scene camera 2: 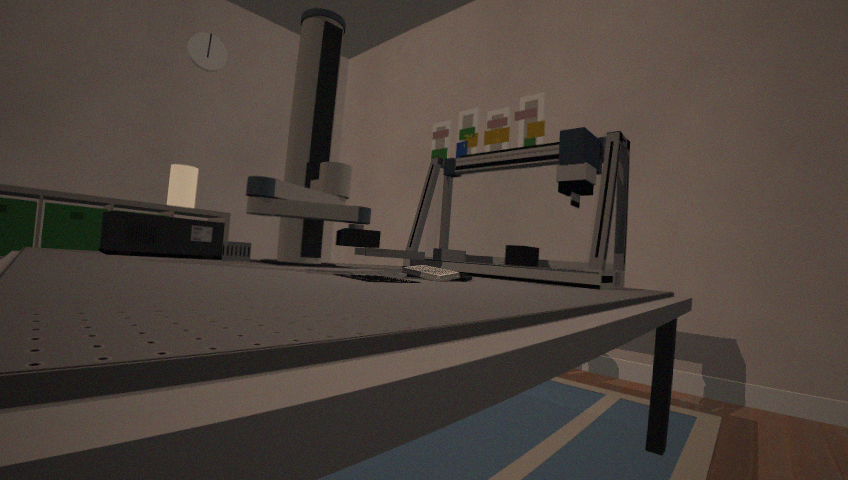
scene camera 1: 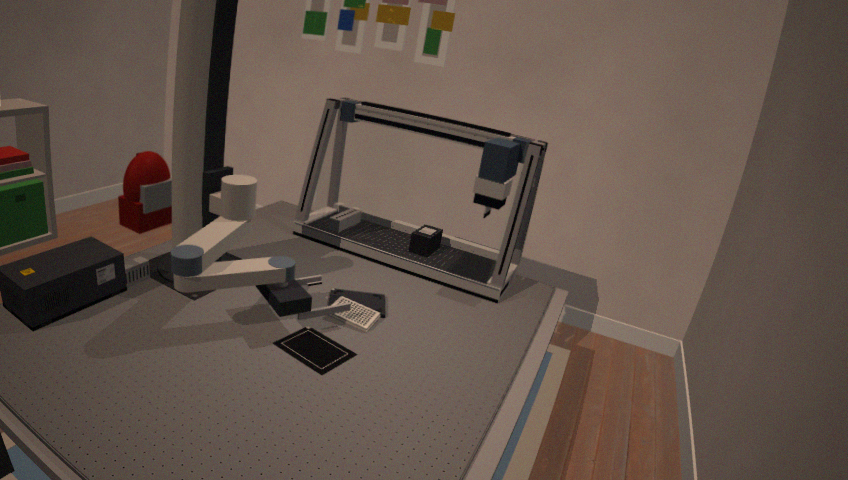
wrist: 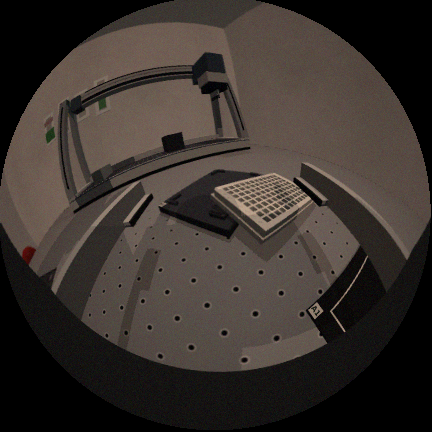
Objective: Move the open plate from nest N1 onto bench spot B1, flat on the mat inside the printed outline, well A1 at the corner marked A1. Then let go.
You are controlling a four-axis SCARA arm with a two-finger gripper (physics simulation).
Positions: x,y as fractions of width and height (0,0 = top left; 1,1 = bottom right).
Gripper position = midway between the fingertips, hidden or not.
Note:
My gripper (wrist: 0.51,0.41) carries nothing. Also in view: a white well plate (scene camera 1: 0.43,0.66). Further things: a black mat with printed outline (wrist: 0.83,0.67) and a hanging head (scene camera 2: 0.68,0.37).
The white well plate is seen too in the wrist view (wrist: 0.61,0.48). The hanging head also shows in scene camera 1 (scene camera 1: 0.58,0.40) and in the wrist view (wrist: 0.48,0.19).

